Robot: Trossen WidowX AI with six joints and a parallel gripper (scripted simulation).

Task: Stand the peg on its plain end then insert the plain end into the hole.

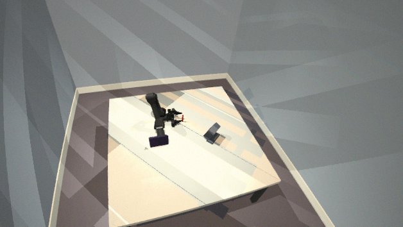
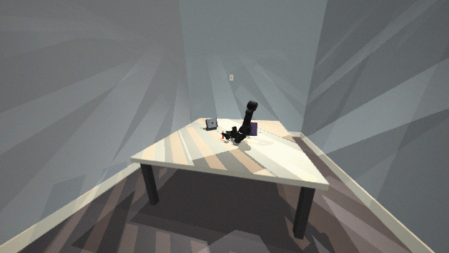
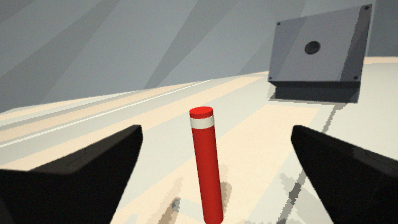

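Now: gripper tip 10 mm to the right of the red peg, 10 mm short of it and 10 mm above it. Also, from my gripper tip: sloped panel: 240 mm to the right, 210 mm ahead, 20 mm above.
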